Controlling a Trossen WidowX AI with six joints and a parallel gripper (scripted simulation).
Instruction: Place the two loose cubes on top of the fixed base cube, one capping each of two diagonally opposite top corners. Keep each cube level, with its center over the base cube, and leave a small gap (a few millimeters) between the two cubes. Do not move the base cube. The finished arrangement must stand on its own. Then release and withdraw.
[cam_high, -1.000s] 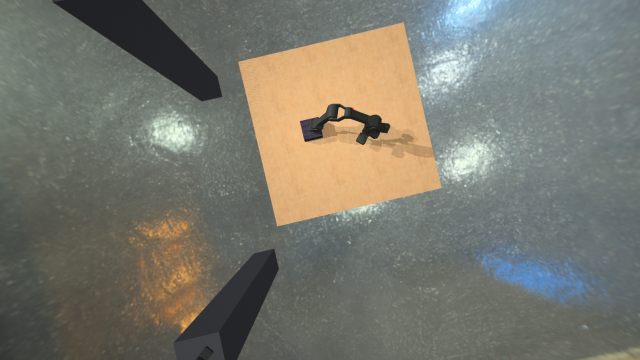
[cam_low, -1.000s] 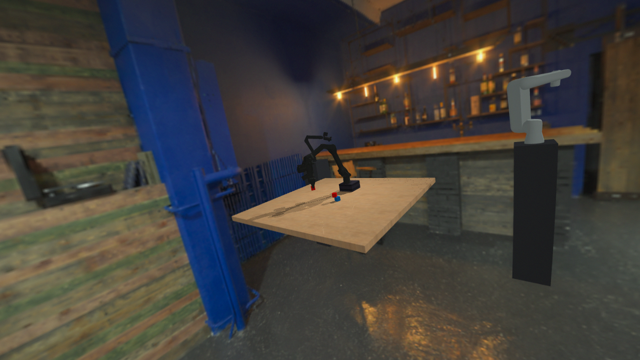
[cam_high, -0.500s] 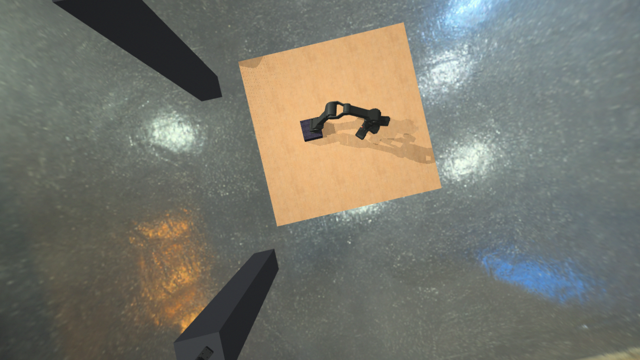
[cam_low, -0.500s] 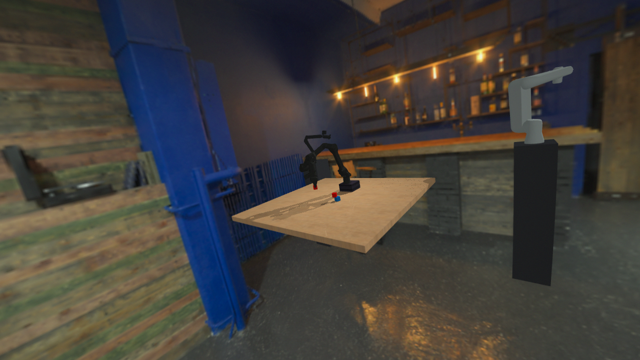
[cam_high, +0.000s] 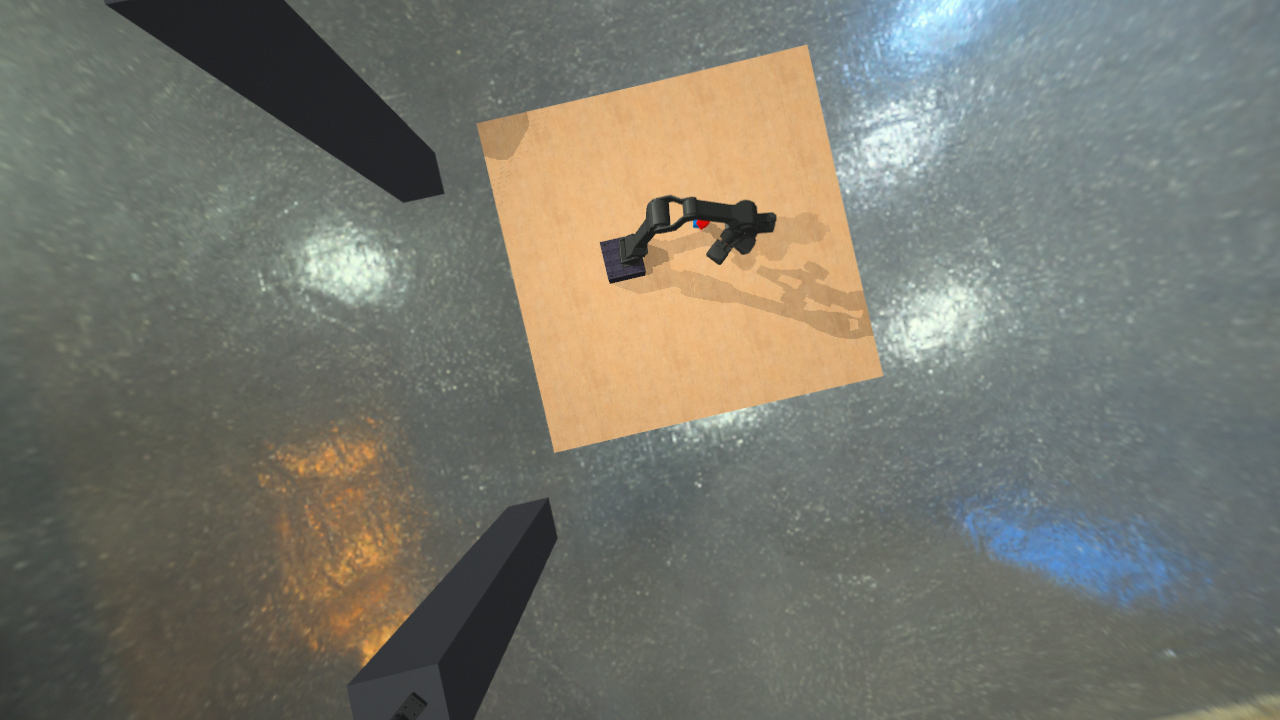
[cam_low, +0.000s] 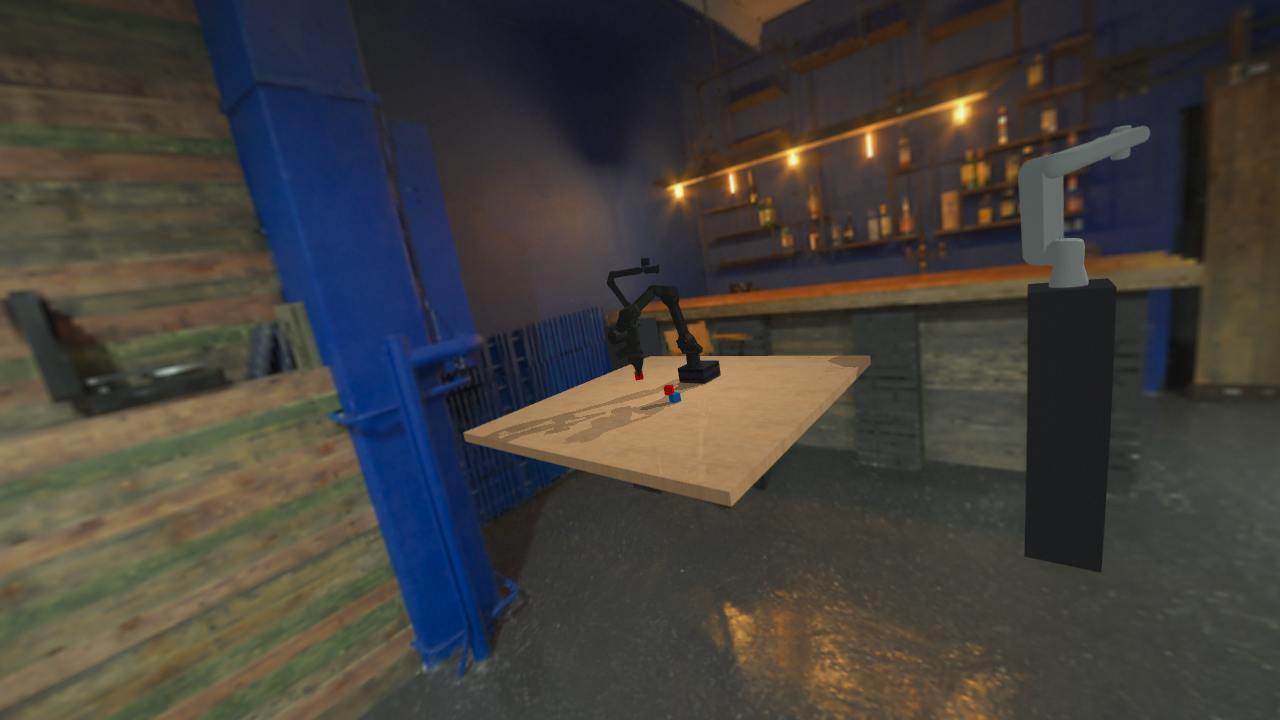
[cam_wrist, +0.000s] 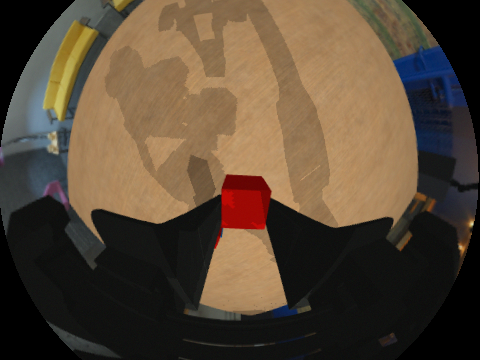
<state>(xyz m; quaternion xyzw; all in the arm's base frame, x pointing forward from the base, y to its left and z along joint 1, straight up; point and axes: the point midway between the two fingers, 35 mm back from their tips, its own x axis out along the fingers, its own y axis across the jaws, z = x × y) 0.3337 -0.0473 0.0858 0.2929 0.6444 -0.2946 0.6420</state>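
Right now the blue base cube is 130 mm to the left of my gripper tip, 100 mm below it and 40 mm behind it.
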